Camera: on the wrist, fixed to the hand. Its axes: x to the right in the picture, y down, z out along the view.
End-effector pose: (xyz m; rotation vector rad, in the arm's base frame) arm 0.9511 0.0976 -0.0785 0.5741 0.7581 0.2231
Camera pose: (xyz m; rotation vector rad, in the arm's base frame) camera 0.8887 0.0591 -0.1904 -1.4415 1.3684 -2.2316
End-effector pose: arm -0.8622 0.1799 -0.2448 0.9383 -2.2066 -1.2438
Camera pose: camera -0.7723 0.0875 -0.2806 -2.3628 -1.1551 0.6836
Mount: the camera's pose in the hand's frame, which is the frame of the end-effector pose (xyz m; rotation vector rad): 0.0059 -0.0957 -0.0933 -0.3898 0.6866 -2.9965
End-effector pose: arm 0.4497 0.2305 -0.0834 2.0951 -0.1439 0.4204
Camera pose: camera 0.4584 0.3606 -0.1133 -0.0613 2.4268 -0.7361
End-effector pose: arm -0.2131 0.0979 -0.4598 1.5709 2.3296 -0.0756
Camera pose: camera -0.3246 0.0867 -0.3867 2.3001 -1.7112 -0.1889
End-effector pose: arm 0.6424 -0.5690 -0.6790 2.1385 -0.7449 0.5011
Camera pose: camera 0.7003 -0.4486 -0.6730 0.5348 2.2419 -0.5946
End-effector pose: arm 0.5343 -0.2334 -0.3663 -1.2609 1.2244 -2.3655
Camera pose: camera 0.4785 -0.1213 -0.3192 0.5025 0.5781 0.3157
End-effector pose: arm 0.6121 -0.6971 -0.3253 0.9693 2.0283 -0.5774
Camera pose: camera 0.4903 -0.6896 -0.2705 1.9929 -1.3121 0.5330
